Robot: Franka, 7 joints.
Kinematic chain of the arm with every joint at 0, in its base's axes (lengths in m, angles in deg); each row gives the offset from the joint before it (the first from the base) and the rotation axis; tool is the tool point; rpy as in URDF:
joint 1: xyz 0 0 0.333 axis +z
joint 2: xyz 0 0 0 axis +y
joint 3: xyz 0 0 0.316 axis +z
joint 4: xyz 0.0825 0 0 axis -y
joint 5: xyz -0.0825 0 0.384 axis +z
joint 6: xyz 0 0 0 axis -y
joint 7: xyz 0.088 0 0 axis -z
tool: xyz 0 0 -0.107 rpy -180 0 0
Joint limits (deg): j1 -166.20..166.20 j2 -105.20..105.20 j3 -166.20..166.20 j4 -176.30..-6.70 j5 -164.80..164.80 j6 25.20..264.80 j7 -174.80..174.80
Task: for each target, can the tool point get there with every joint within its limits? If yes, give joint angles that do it. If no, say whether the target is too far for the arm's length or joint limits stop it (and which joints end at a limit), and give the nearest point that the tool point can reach.
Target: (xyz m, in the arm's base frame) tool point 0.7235 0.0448 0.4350
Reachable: yes | joints 137.77 -52.12 -108.94 -76.98 -44.63 110.45 -2.02
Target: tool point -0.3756 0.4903 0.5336
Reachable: yes | joints 95.54 26.74 37.89 -107.20 -10.69 237.04 33.50
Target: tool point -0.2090 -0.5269 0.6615
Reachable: yes | joints -26.90 51.47 -113.92 -109.57 -41.60 155.45 -28.56
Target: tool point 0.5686 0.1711 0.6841
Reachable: yes | joints 135.64 -77.80 -68.41 -102.18 -49.13 183.55 18.15
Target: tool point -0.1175 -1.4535 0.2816
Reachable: no: too far | nearest point -0.0691 -0.8546 0.3028 | short by 0.601 m
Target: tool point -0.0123 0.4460 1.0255
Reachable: yes | joints -138.19 -0.97 -121.67 -55.16 -117.25 113.29 116.97
